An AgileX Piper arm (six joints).
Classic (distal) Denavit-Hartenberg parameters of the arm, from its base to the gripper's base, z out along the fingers. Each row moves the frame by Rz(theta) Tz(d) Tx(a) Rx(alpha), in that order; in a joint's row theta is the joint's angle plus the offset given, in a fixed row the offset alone. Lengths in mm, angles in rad.
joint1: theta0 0; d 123; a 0; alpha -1.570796
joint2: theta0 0.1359; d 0; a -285; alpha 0
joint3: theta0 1.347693; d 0; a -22; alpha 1.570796
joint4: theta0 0; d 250.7; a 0; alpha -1.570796
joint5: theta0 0; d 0; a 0; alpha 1.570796
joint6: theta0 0; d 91; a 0; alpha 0
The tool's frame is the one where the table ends.
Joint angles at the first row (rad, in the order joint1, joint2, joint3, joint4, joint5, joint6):
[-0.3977, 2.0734, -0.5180, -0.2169, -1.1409, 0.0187]
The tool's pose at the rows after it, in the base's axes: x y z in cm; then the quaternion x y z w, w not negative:
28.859 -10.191 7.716 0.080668 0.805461 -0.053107 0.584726
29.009 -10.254 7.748 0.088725 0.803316 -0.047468 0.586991
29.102 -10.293 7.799 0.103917 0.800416 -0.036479 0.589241
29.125 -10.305 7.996 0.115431 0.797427 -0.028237 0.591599
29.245 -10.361 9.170 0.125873 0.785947 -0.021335 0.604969
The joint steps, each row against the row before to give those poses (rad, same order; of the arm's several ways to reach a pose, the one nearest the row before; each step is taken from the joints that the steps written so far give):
[0.0000, 0.0000, -0.0141, 0.0000, -0.0001, 0.0169]
[0.0000, 0.0017, -0.0062, 0.0000, 0.0001, 0.0210]
[0.0000, 0.0000, -0.0036, 0.0000, -0.0001, 0.0388]
[0.0000, -0.0070, -0.0001, 0.0000, 0.0022, 0.0303]
[0.0000, -0.0397, 0.0000, 0.0000, 0.0063, 0.0360]

